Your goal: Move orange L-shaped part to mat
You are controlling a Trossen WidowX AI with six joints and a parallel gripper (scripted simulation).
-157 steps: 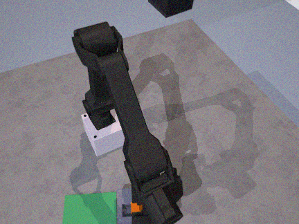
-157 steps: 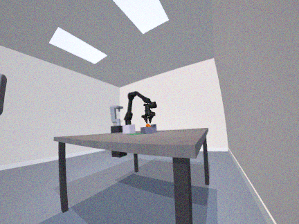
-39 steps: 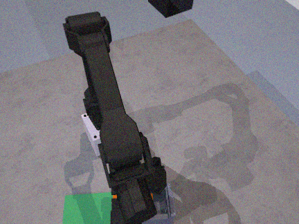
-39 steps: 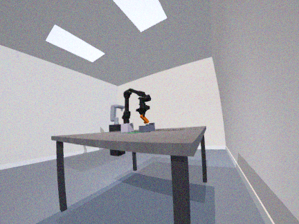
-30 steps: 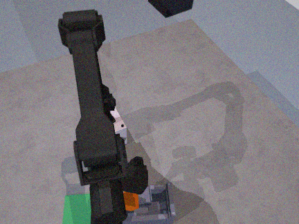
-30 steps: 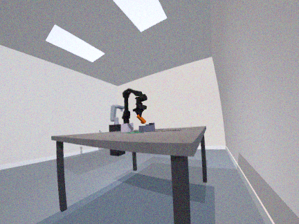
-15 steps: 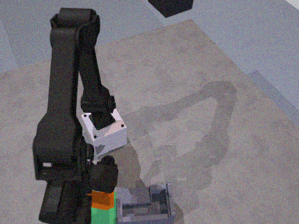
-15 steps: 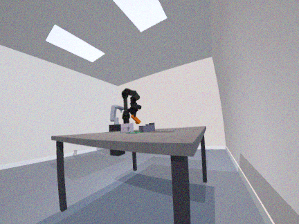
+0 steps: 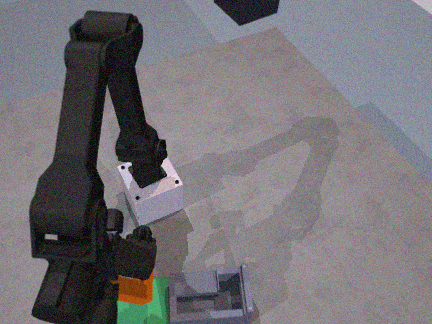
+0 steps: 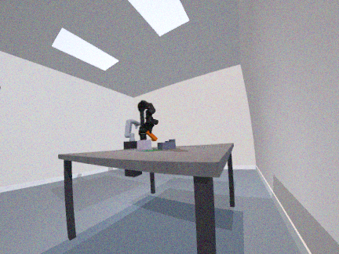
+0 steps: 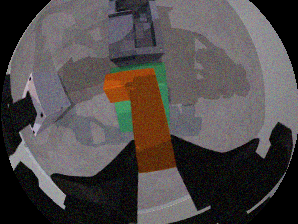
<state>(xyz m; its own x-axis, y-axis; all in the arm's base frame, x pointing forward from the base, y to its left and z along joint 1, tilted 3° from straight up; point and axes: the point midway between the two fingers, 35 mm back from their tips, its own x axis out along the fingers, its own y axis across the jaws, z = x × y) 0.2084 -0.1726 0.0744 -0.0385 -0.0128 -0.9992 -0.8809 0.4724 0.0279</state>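
Now: gripper tip 1 cm short of the green mat, 2 cm to the right of it and 16 cm above it. The rest, counted from my gripper tip: orange L-shaped part: 4 cm to the left, 3 cm below.
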